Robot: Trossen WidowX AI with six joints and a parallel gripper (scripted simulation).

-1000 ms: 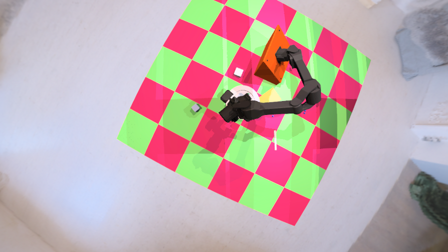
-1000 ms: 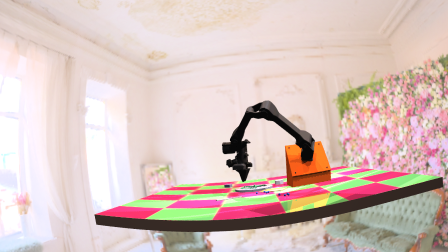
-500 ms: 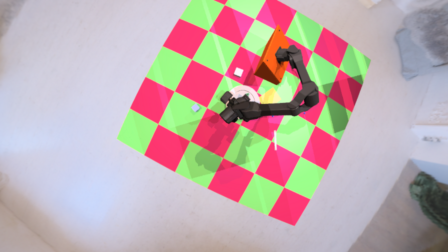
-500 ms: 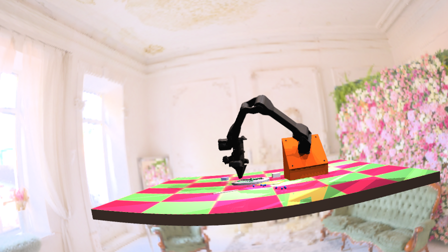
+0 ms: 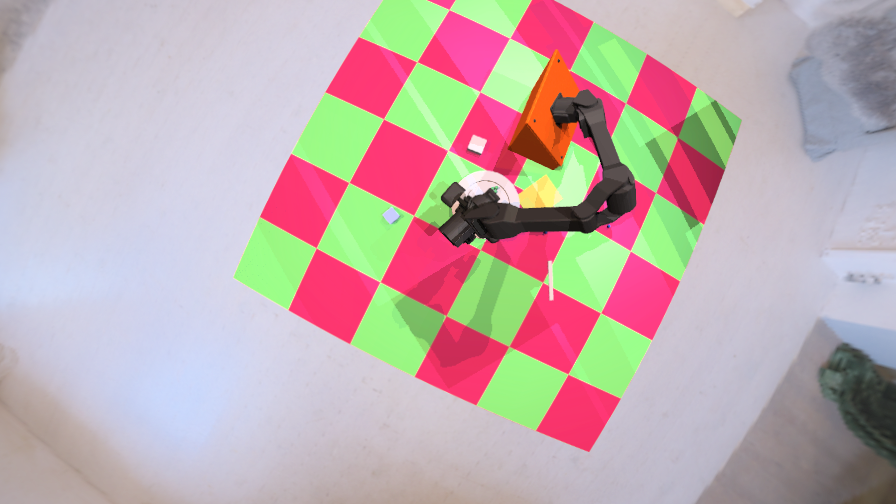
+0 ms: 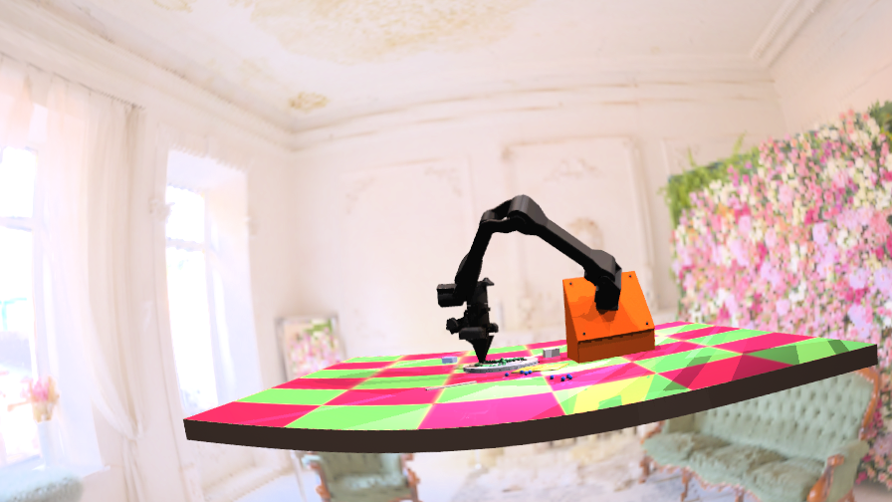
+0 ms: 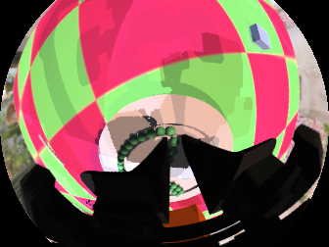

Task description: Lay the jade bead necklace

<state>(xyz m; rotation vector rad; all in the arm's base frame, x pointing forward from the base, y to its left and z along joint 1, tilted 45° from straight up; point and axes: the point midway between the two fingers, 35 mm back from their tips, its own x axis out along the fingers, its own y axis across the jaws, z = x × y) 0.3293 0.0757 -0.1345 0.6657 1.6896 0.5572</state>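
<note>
The round bead board is 50 mm behind my gripper tip, 20 mm to the left of it and 10 mm below it. Round my gripper tip: pale blue cube (190 mm to the right, 120 mm ahead, 10 mm below); then white cube (190 mm behind, 100 mm to the right); then yellow patch (160 mm behind, 140 mm to the left, 10 mm below).
</note>
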